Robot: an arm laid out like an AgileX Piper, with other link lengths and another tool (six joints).
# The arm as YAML. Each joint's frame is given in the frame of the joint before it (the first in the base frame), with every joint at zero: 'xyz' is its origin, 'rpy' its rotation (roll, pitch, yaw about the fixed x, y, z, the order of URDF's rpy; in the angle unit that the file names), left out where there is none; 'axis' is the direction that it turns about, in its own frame. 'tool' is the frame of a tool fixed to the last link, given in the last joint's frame.
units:
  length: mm
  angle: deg
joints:
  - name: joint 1
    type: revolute
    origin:
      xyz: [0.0, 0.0, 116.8]
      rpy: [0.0, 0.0, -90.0]
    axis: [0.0, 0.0, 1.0]
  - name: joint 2
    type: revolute
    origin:
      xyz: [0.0, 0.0, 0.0]
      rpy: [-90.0, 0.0, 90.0]
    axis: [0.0, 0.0, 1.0]
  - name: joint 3
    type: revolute
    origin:
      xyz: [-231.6, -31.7, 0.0]
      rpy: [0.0, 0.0, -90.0]
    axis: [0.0, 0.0, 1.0]
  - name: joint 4
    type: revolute
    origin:
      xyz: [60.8, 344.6, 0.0]
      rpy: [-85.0, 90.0, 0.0]
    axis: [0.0, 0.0, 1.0]
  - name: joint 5
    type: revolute
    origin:
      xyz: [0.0, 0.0, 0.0]
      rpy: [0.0, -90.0, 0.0]
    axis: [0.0, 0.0, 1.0]
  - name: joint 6
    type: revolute
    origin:
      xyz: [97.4, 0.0, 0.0]
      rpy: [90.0, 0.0, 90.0]
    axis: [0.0, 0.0, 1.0]
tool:
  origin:
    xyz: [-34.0, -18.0, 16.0]
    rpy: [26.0, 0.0, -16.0]
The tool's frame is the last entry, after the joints.
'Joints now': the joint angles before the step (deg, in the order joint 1, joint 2, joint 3, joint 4, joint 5, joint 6). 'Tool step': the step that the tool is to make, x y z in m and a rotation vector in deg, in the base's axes. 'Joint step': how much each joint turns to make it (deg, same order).
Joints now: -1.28 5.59 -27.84 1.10 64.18 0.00
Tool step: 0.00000 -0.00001 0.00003 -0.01 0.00 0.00
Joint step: 0.00 0.00 -0.01 0.00 0.00 -0.01
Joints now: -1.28 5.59 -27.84 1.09 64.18 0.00
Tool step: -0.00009 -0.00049 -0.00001 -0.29 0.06 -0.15
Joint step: 0.01 0.00 0.00 -0.33 0.05 0.01
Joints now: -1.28 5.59 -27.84 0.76 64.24 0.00
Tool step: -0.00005 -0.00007 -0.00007 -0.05 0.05 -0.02
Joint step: 0.00 0.00 0.00 -0.06 0.05 0.00
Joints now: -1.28 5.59 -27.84 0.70 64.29 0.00
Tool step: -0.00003 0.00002 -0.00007 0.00 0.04 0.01
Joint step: 0.00 0.00 0.00 0.01 0.04 -0.01
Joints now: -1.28 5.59 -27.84 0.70 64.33 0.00
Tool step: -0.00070 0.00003 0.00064 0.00 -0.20 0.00
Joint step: 0.01 -0.20 0.00 -0.01 0.00 0.01
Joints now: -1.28 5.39 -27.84 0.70 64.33 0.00
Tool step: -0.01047 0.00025 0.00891 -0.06 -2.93 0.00
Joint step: 0.01 -2.93 -0.01 -0.01 0.00 0.02
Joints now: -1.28 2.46 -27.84 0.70 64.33 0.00
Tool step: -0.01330 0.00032 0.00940 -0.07 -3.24 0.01
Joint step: 0.00 -3.52 0.00 0.01 0.28 0.00
